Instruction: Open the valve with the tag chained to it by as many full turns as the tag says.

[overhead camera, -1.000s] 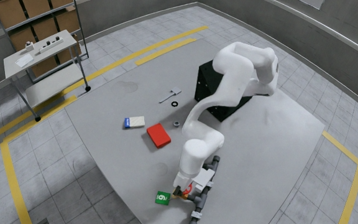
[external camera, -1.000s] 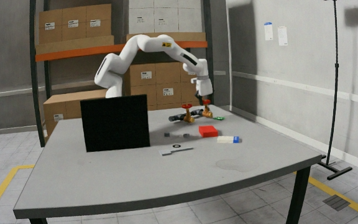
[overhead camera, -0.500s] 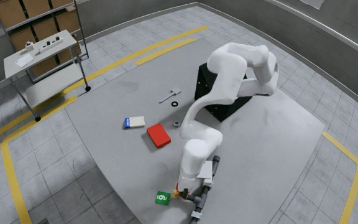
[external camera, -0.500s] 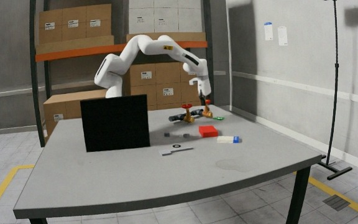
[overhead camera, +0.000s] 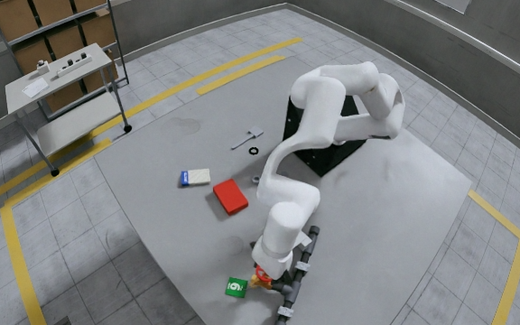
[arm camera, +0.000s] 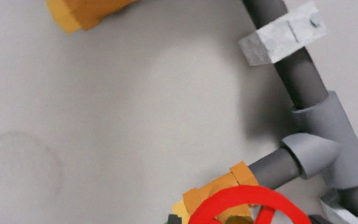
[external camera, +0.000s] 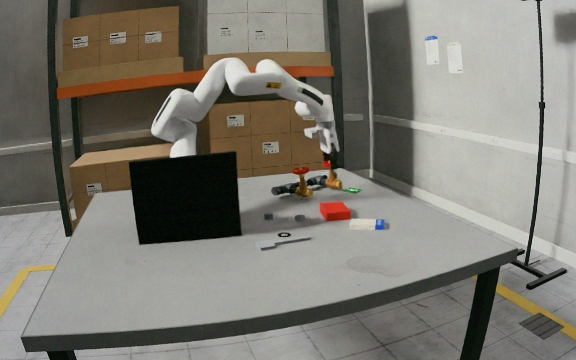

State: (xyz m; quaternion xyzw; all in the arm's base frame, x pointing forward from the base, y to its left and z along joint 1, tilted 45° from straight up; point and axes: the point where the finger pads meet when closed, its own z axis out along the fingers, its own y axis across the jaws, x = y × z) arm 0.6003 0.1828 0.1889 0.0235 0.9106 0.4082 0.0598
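The green tag is 70 mm ahead of my hand, 30 mm to the right of it and 110 mm below it. Round my hand: grey nut 230 mm behind, 320 mm to the right, 110 mm below; then white-and-blue box 50 mm behind, 470 mm to the right, 110 mm below; then red block 110 mm behind, 320 mm to the right, 100 mm below.
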